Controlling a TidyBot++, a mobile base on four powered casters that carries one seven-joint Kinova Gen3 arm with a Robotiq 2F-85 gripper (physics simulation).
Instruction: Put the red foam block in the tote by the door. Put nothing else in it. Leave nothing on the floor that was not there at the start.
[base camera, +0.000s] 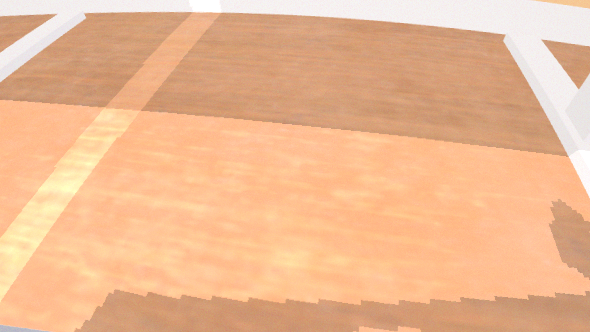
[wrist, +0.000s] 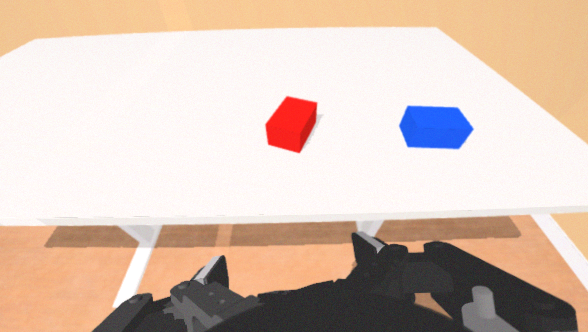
I see my gripper (wrist: 291, 258), a red foam block (wrist: 289, 127) and a blue block (wrist: 422, 126).
The base camera view does not show the red foam block: it is out of frame. The base camera view misses the blue block: it is out of frame.
